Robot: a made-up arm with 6 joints.
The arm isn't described. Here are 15 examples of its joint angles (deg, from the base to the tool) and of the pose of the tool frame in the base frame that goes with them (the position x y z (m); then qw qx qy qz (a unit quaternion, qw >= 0)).
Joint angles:
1: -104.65 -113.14 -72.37 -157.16 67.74 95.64
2: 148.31 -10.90 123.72 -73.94 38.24 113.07
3: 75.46 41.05 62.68 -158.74 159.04 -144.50
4: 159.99 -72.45 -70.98 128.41 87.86 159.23
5: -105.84 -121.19 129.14 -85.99 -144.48 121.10
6: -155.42 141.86 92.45 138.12 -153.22 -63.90
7: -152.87 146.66 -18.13 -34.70 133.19 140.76
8: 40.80 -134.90 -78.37 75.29 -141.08 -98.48
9: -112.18 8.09 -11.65 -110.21 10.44 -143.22
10: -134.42 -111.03 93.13 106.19 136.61 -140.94
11: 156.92 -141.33 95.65 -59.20 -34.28 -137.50
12: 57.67 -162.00 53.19 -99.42 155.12 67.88
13: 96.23 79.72 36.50 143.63 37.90 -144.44
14: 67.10 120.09 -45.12 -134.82 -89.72 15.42
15: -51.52 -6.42 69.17 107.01 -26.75 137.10
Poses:
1: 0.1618 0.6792 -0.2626 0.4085 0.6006 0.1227 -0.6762
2: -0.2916 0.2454 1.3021 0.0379 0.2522 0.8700 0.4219
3: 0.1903 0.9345 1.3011 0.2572 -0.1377 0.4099 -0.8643
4: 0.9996 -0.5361 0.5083 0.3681 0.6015 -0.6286 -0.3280
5: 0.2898 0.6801 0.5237 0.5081 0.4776 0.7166 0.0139
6: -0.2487 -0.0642 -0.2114 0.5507 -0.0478 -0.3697 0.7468
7: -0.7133 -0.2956 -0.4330 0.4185 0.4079 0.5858 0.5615
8: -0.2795 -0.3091 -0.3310 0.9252 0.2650 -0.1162 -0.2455
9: -0.0476 -0.0542 2.2035 0.6415 0.1123 -0.1637 0.7410
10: 0.7442 0.6016 0.6631 0.4494 -0.2217 0.8320 -0.2381
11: 0.8918 -0.4502 0.3534 0.7570 0.6210 -0.1126 0.1695
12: -0.2927 -0.5281 -0.3262 0.7685 -0.6055 0.1147 -0.1721
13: -0.2850 1.4597 0.6371 0.0686 -0.1282 -0.7150 -0.6838
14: 0.3976 1.2749 0.1979 0.1979 -0.7041 0.2972 0.6138
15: 0.2697 -0.3595 1.8018 0.7186 0.1922 0.2824 -0.6057
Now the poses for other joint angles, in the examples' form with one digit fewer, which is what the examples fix.
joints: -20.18 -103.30 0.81 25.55 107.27 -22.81
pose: -1.225 0.594 0.480 0.893 0.016 -0.071 0.444
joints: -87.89 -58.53 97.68 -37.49 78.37 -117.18
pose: -0.080 0.383 1.414 0.236 0.379 0.547 -0.708
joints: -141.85 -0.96 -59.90 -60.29 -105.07 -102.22
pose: 0.455 0.171 1.788 0.422 0.906 -0.018 -0.008
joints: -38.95 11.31 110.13 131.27 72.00 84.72
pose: 0.610 -0.299 1.341 0.919 -0.276 0.258 -0.108
